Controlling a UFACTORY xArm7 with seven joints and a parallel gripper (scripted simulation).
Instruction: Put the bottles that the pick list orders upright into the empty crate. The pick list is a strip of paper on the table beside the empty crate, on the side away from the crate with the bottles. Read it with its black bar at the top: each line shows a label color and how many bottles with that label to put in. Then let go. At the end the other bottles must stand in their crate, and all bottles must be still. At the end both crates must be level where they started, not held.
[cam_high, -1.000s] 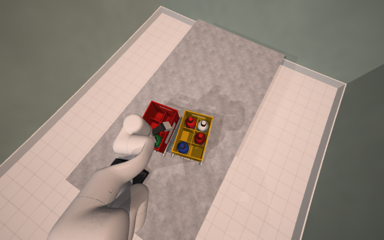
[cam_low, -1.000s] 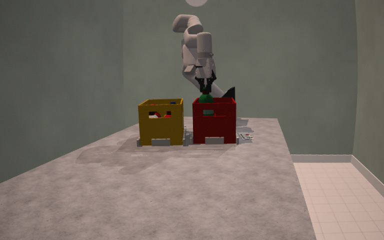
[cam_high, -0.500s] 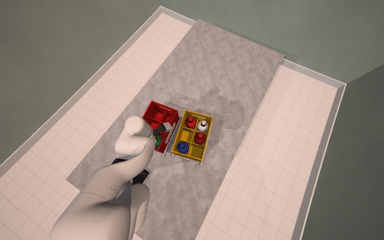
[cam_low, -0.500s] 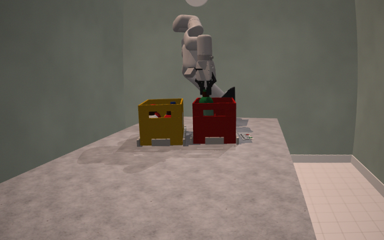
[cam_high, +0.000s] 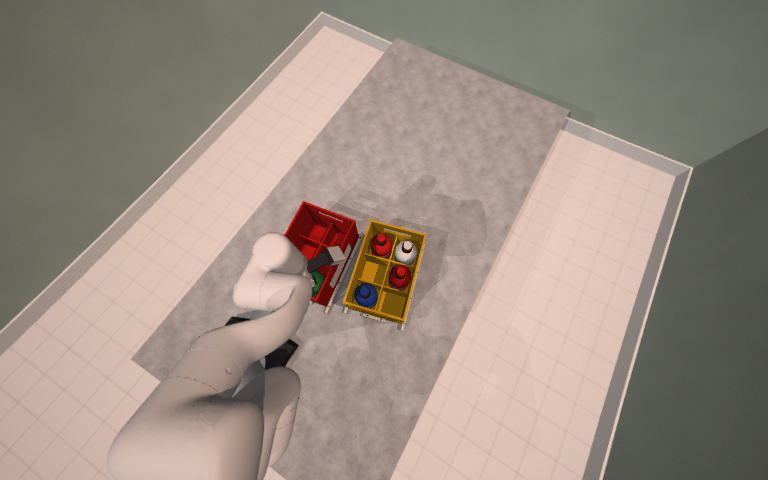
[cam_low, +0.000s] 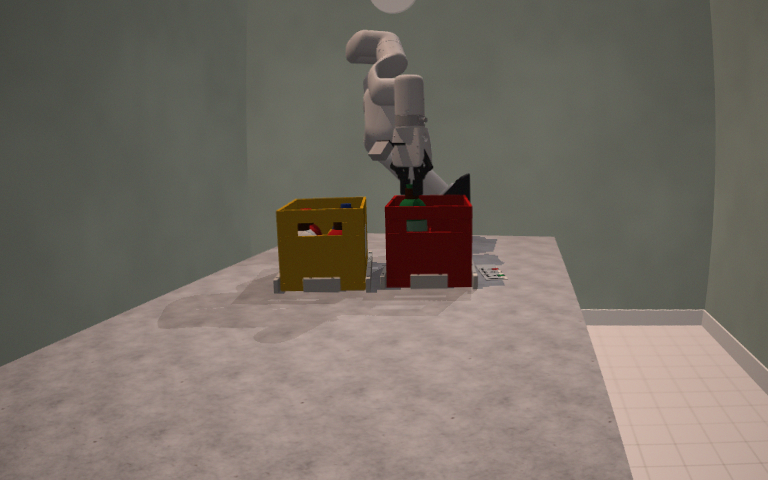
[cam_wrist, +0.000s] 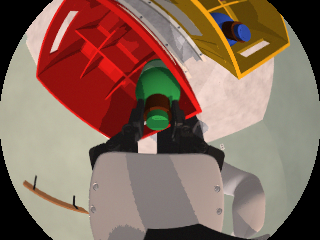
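My hand is 70 mm above the green-labelled bottle. The rest, counted from my hand: blue bottle: 150 mm to the right, 110 mm below, 80 mm ahead; red crate: 120 mm below, 70 mm to the left, 70 mm ahead; yellow crate: 170 mm ahead, 150 mm to the right, 120 mm below.
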